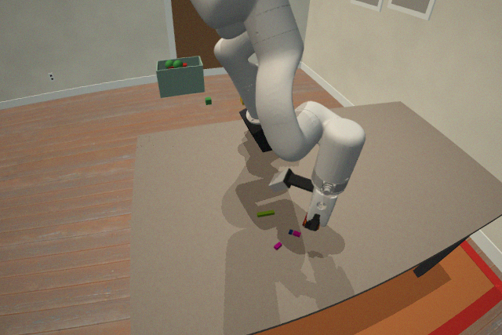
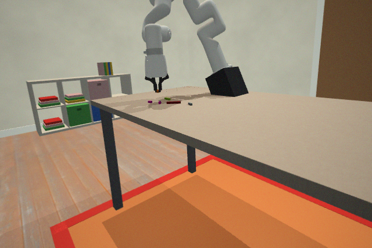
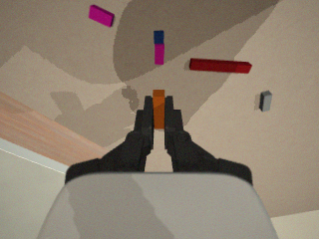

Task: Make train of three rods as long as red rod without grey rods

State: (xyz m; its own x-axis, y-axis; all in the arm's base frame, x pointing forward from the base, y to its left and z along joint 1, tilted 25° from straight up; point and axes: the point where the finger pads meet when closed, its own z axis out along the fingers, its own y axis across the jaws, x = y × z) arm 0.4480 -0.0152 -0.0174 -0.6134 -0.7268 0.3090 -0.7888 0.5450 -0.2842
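The blue rod lies 8 cm below my hand, 4 cm to the right of it and 3 cm behind it. The rest, counted from my hand: red rod: 8 cm below, 7 cm behind, 3 cm to the left; lime rod: 11 cm behind, 8 cm to the right, 8 cm below; orange rod: 2 cm below.
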